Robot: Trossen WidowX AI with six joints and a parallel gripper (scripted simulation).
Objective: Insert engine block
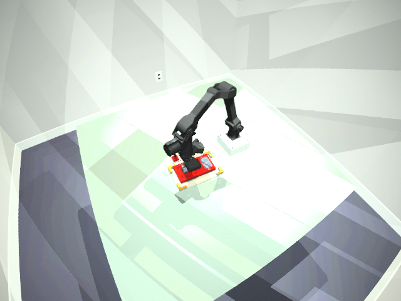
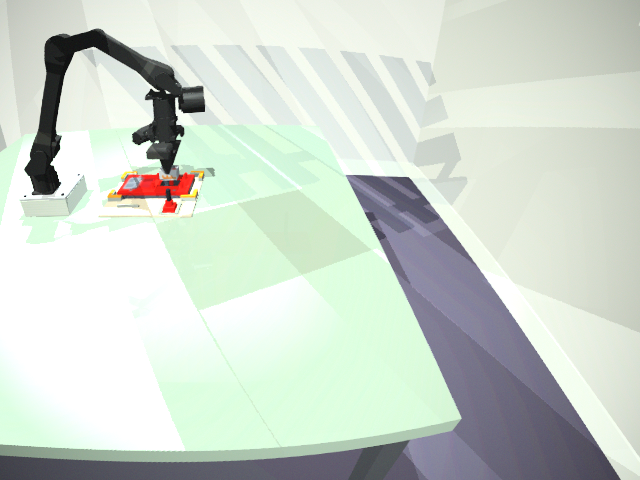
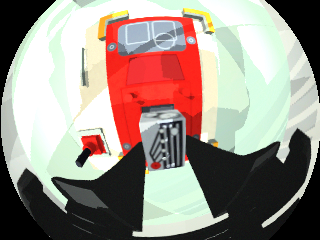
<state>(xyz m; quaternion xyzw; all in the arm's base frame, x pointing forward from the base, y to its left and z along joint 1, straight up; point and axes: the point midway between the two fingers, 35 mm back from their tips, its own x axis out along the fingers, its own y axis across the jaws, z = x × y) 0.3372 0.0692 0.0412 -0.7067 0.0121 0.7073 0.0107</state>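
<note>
The grey engine block lies 1 cm below my gripper tip.
</note>
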